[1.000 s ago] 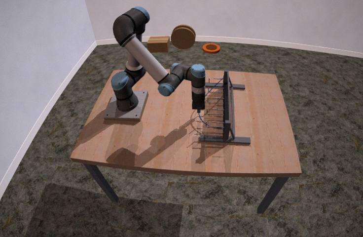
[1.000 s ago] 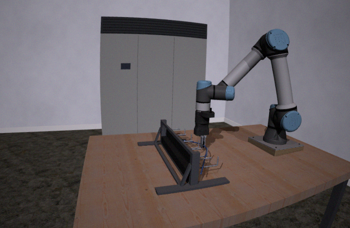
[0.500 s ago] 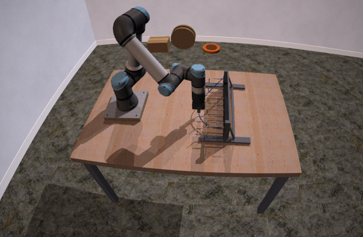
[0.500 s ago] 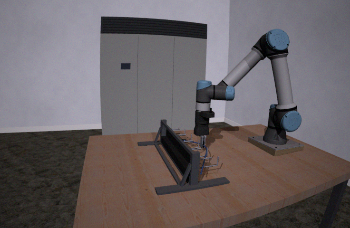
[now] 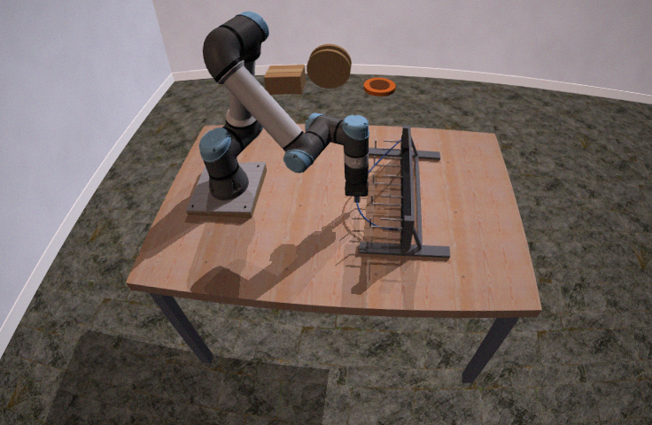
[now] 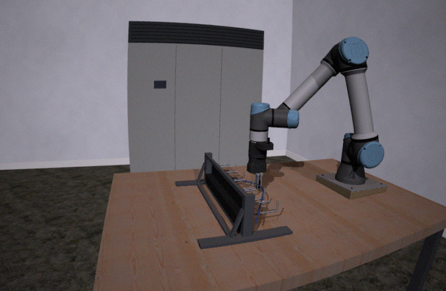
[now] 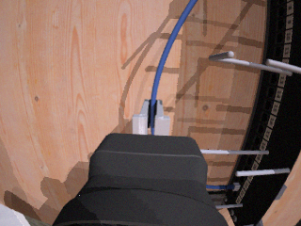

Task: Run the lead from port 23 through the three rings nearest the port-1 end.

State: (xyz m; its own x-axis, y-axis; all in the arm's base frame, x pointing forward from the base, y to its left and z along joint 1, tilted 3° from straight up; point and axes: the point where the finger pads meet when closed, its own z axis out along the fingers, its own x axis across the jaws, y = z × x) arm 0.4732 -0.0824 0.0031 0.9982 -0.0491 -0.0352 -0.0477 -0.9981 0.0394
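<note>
The dark rack lies 17 cm ahead of my hand, 5 cm to the left of it and 2 cm above it.
</note>
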